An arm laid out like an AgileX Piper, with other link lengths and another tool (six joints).
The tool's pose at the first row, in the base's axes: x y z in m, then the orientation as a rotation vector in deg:
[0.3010 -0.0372 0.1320 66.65 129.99 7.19]
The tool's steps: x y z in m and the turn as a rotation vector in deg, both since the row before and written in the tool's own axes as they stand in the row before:
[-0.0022 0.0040 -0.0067 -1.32 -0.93 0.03]
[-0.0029 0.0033 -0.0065 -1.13 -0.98 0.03]
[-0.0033 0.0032 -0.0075 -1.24 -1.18 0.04]
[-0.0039 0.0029 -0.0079 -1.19 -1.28 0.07]
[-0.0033 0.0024 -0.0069 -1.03 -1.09 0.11]
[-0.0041 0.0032 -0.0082 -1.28 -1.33 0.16]
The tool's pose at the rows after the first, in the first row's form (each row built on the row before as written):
[0.3013 -0.0353 0.1399 65.83 128.75 8.11]
[0.3013 -0.0344 0.1477 65.10 127.52 8.78]
[0.3006 -0.0336 0.1564 64.29 126.07 9.44]
[0.2994 -0.0334 0.1656 63.53 124.53 9.99]
[0.2980 -0.0332 0.1735 62.93 123.19 10.49]
[0.2964 -0.0328 0.1831 62.21 121.53 11.13]

